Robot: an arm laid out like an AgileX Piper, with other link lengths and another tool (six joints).
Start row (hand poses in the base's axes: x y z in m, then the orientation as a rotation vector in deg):
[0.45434 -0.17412 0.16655 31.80 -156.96 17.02]
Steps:
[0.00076 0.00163 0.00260 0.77 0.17 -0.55]
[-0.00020 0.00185 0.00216 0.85 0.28 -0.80]
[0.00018 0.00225 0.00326 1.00 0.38 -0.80]
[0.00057 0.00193 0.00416 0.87 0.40 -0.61]
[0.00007 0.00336 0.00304 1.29 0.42 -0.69]
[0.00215 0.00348 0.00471 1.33 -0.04 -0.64]
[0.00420 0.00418 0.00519 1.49 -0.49 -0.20]
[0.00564 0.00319 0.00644 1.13 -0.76 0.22]
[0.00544 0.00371 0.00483 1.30 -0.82 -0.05]
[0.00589 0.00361 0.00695 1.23 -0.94 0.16]
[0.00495 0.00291 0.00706 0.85 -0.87 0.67]
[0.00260 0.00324 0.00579 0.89 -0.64 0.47]
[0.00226 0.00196 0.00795 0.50 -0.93 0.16]
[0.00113 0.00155 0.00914 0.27 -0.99 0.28]
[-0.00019 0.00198 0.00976 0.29 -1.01 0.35]
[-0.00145 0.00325 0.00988 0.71 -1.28 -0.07]
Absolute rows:
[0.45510 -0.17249 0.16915 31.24 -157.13 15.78]
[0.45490 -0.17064 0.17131 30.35 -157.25 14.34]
[0.45508 -0.16839 0.17457 29.50 -157.30 12.66]
[0.45565 -0.16646 0.17873 28.88 -157.24 11.20]
[0.45572 -0.16310 0.18177 28.26 -157.26 9.15]
[0.45787 -0.15962 0.18648 27.73 -157.70 7.18]
[0.46207 -0.15544 0.19167 27.88 -158.49 5.22]
[0.46771 -0.15225 0.19811 28.54 -159.38 3.91]
[0.47315 -0.14854 0.20294 28.88 -160.40 2.31]
[0.47904 -0.14493 0.20989 29.51 -161.47 0.86]
[0.48399 -0.14202 0.21695 30.77 -162.27 0.02]
[0.48659 -0.13878 0.22274 31.73 -162.89 -0.98]
[0.48885 -0.13682 0.23069 32.21 -163.82 -1.41]
[0.48998 -0.13527 0.23983 32.83 -164.74 -1.48]
[0.48979 -0.13329 0.24959 33.57 -165.66 -1.56]
[0.48834 -0.13004 0.25947 33.82 -167.03 -2.24]

